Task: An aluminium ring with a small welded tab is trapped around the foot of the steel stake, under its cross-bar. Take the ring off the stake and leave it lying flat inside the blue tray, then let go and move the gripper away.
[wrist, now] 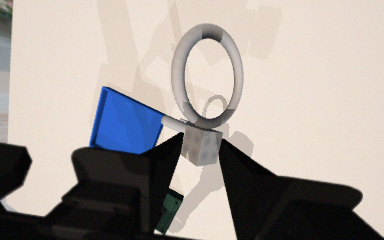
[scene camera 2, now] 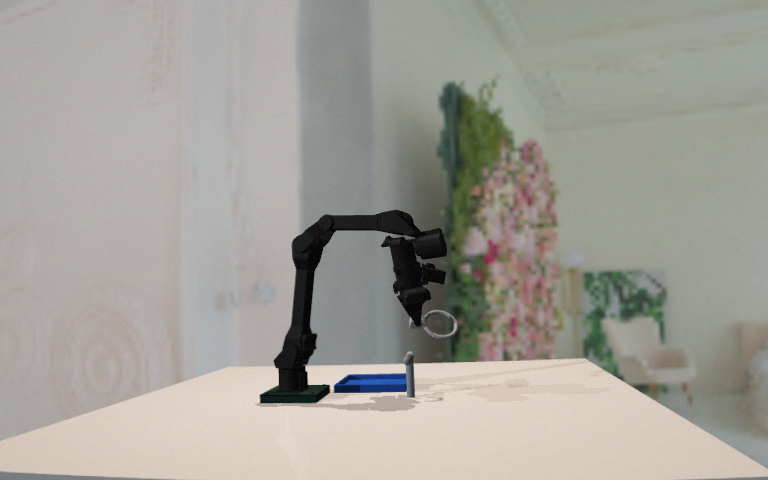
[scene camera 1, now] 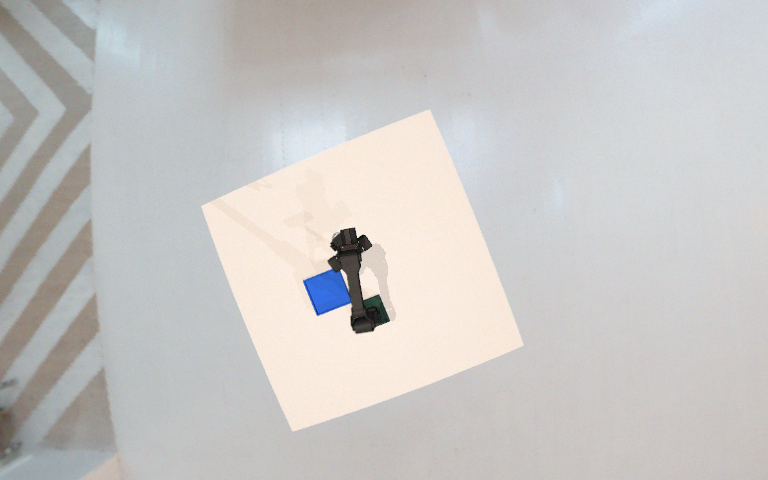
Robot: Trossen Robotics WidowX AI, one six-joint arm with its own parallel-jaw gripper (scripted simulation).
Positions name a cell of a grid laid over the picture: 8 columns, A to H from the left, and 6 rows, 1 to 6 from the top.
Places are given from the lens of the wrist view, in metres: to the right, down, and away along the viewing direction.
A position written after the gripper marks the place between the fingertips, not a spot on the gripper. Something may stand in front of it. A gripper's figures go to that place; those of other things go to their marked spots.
gripper (wrist: E4): 0.01, 0.02, 0.12
aluminium ring (wrist: E4): 0.01, 0.02, 0.09
blue tray (wrist: C4): -0.20, 0.01, 0.34
The marked spots on the blue tray and the aluminium ring are 0.32 m apart.
